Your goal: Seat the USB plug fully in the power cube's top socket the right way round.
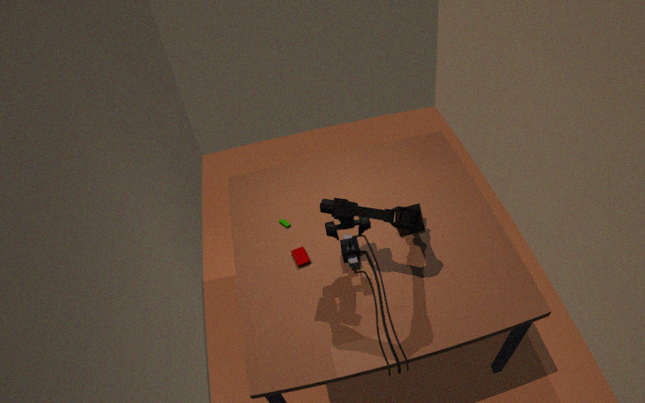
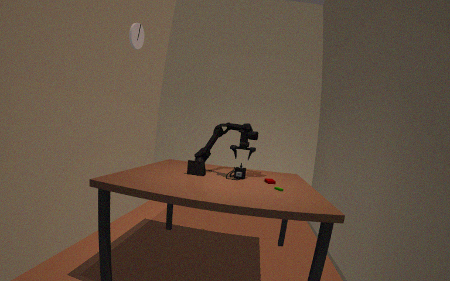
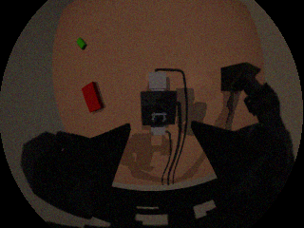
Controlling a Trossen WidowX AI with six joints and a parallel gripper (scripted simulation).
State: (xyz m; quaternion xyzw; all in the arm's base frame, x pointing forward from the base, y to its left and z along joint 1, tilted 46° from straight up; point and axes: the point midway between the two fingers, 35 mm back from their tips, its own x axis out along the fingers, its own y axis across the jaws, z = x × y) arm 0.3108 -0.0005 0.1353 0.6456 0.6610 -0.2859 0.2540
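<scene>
My gripper tip is 10 mm to the right of the USB plug and 50 mm above it. Round my gripper tip: red block: 220 mm ahead, 50 mm to the right, 130 mm below; then USB socket: 10 mm to the left, 70 mm below; then green block: 270 mm ahead, 280 mm to the right, 130 mm below.
</scene>
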